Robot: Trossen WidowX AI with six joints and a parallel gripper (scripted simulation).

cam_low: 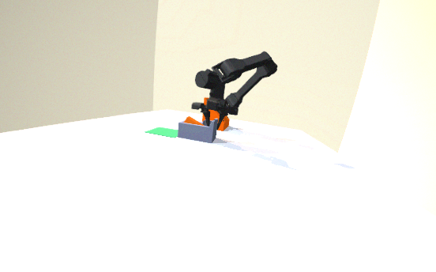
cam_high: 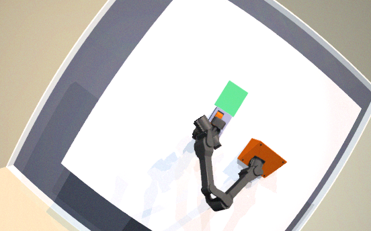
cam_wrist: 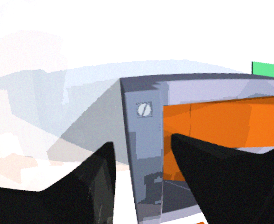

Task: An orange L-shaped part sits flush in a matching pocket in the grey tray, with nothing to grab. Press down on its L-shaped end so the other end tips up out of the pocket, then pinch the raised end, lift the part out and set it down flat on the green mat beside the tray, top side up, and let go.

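My gripper tip is 5 cm to the left of the orange L-shaped part and 1 cm past it. The rest, counted from my gripper tip: green mat (22 cm to the right, 7 cm below, 2 cm behind).
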